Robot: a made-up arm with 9 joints.
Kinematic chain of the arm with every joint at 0, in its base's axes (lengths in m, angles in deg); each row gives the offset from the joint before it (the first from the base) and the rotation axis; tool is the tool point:
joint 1: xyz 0 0 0.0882 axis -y
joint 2: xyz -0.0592 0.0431 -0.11 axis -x
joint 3: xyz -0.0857 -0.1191 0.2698 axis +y
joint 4: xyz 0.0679 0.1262 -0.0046 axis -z
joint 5: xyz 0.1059 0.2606 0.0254 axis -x
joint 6: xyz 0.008 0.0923 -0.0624 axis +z
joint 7: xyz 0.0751 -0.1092 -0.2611 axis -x
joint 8: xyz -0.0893 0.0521 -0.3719 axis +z
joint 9: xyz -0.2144 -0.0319 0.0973 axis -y
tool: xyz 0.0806 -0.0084 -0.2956
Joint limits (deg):
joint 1: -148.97..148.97
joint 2: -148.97..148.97
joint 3: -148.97..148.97
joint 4: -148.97..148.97
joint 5: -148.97..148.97
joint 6: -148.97..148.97
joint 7: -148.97..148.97
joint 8: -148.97..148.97
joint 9: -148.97..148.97
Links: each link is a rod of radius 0.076 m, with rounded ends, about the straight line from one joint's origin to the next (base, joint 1, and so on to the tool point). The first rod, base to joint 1, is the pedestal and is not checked.
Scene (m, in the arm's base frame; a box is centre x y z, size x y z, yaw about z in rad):
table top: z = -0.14
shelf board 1: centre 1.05 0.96 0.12 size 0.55 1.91 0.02 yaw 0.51
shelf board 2: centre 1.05 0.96 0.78 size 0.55 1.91 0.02 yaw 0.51
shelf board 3: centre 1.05 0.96 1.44 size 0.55 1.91 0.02 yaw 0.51
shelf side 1: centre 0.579 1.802 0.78 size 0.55 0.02 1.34 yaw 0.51
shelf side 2: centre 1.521 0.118 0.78 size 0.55 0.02 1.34 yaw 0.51
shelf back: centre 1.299 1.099 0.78 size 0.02 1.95 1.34 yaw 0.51
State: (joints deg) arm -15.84 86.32 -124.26 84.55 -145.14 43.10 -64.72 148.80 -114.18
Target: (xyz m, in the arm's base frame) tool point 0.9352 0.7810 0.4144
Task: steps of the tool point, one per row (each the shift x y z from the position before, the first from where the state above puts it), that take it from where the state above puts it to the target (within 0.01 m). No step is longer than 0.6 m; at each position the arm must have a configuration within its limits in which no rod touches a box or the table.
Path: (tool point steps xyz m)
1: 0.2043 0.4507 0.2481
2: 0.4978 0.2732 0.0221
3: 0.4858 -0.0433 -0.2109
4: 0.2261 -0.2753 -0.2780
5: 0.1487 0.0827 -0.0139
6: 0.1204 0.0760 -0.0046
7: 0.0932 0.0438 0.0184

